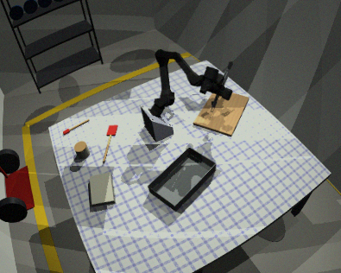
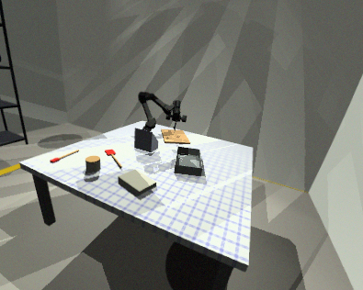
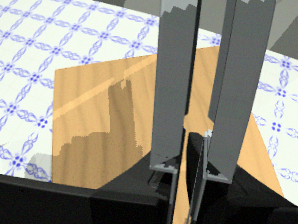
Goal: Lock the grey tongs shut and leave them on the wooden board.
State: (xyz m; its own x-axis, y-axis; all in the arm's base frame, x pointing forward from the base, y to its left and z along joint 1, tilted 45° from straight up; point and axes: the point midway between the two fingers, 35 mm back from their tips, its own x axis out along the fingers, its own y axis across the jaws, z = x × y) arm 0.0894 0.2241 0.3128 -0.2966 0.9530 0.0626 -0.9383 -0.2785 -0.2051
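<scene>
Now: the wooden board 150 mm below my gripper tip. From my gripper tip the other things lie so: flat pale slab 830 mm to the right, 190 mm ahead, 150 mm below; red spatula 690 mm to the right, 150 mm below, 130 mm behind; roasting tin 440 mm to the right, 330 mm ahead, 130 mm below.
</scene>
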